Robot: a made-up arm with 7 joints. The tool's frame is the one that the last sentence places. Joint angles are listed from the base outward.
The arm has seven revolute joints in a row. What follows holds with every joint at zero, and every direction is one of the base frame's. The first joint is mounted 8.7 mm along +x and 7.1 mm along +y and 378.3 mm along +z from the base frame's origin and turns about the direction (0, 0.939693, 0.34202). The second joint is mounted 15.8 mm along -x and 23.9 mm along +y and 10.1 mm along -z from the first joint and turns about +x. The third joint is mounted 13.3 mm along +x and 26.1 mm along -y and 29.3 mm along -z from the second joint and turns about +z. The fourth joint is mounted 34.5 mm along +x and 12.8 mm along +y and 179.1 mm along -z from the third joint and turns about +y. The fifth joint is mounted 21 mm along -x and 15.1 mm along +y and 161.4 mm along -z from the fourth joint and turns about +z. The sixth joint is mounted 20.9 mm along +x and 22 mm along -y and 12.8 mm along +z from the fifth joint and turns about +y. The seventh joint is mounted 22.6 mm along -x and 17.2 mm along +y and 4.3 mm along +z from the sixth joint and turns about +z. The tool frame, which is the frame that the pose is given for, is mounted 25.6 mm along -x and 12 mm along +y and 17.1 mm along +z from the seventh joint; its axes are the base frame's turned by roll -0.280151, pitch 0.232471 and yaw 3.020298 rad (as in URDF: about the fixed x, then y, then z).
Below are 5 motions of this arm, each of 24 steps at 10 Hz.
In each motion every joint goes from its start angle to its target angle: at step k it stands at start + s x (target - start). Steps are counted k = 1, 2, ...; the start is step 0. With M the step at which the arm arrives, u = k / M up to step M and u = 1 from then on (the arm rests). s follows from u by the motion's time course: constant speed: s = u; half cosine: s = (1 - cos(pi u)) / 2; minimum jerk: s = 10 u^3 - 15 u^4 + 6 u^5.
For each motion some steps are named. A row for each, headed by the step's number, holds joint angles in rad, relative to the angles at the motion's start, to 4 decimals.
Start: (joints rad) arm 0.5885 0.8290 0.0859 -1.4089 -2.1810 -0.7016 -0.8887
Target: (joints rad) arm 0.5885 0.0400 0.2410 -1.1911 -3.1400 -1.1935 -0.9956
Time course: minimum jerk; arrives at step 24
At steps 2, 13, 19, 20, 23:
2: 0.0000 -0.0040 0.0008 0.0011 -0.0049 -0.0025 -0.0005
13: 0.0000 -0.4559 0.0896 0.1258 -0.5541 -0.2842 -0.0618
19: 0.0000 -0.7381 0.1451 0.2037 -0.8971 -0.4602 -0.1000
20: 0.0000 -0.7610 0.1496 0.2101 -0.9250 -0.4744 -0.1031
23: 0.0000 -0.7885 0.1550 0.2177 -0.9583 -0.4916 -0.1068

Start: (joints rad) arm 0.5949 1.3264 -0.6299 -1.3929 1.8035 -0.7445 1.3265
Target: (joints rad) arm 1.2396 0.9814 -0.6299 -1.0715 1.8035 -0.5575 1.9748
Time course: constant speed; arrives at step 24
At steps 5, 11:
5: 0.1343 -0.0719 0.0000 0.0670 0.0000 0.0390 0.1351
11: 0.2955 -0.1581 0.0000 0.1473 0.0000 0.0857 0.2971

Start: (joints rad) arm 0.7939 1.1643 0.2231 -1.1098 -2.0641 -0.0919 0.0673
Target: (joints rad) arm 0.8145 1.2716 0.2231 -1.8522 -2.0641 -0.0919 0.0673
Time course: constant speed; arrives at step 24
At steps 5, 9, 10, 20, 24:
5: 0.0043 0.0224 0.0000 -0.1547 0.0000 0.0000 0.0000
9: 0.0077 0.0402 0.0000 -0.2784 0.0000 0.0000 0.0000
10: 0.0086 0.0447 0.0000 -0.3093 0.0000 0.0000 0.0000
20: 0.0172 0.0894 0.0000 -0.6187 0.0000 0.0000 0.0000
24: 0.0206 0.1073 0.0000 -0.7424 0.0000 0.0000 0.0000

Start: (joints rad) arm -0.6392 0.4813 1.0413 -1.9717 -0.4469 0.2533 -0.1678
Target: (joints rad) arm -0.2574 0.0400 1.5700 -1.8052 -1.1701 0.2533 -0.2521
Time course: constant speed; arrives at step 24
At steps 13, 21, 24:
13: 0.2068 -0.2390 0.2864 0.0902 -0.3917 0.0000 -0.0457
21: 0.3341 -0.3861 0.4626 0.1457 -0.6328 0.0000 -0.0738
24: 0.3818 -0.4413 0.5287 0.1665 -0.7232 0.0000 -0.0843

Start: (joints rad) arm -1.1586 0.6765 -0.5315 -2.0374 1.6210 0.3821 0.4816
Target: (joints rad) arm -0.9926 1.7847 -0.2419 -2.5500 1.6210 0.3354 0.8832
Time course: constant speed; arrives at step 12
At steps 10, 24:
10: 0.1383 0.9235 0.2413 -0.4272 0.0000 -0.0389 0.3347
24: 0.1660 1.1082 0.2896 -0.5126 0.0000 -0.0467 0.4016

